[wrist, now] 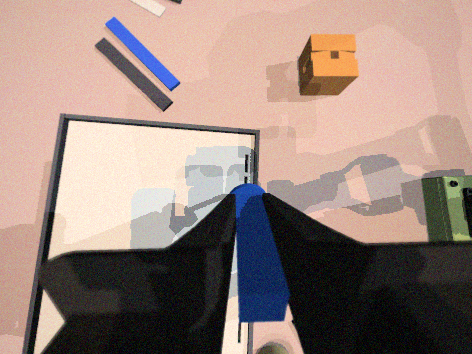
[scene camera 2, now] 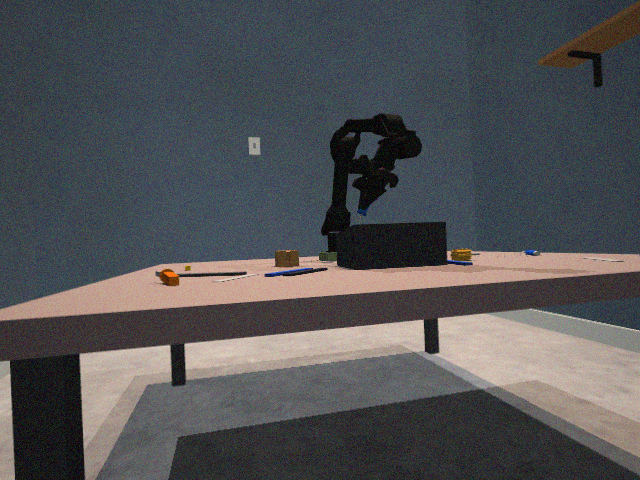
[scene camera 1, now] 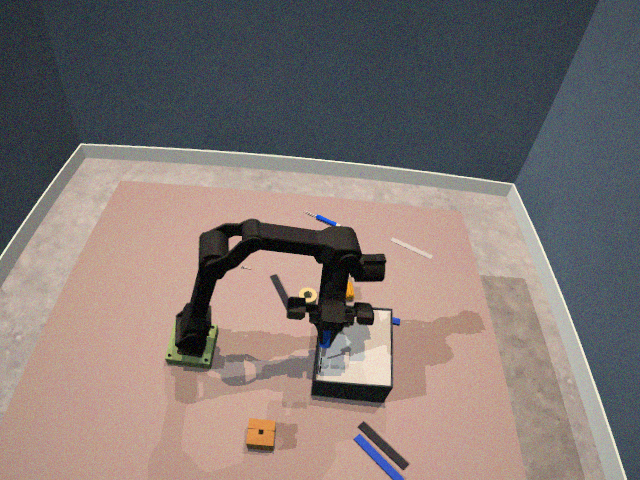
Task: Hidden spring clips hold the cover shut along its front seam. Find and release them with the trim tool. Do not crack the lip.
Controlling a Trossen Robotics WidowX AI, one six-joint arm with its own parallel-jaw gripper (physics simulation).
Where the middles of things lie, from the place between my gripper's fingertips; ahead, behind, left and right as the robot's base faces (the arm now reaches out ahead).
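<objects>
Blue trim tool (wrist: pixel 263 294): 20 mm to the left of my gripper. Cover (scene camera 1: pixel 361 354): my gripper is 60 mm above it, 40 mm to the right of it and 80 mm short of it.
</objects>
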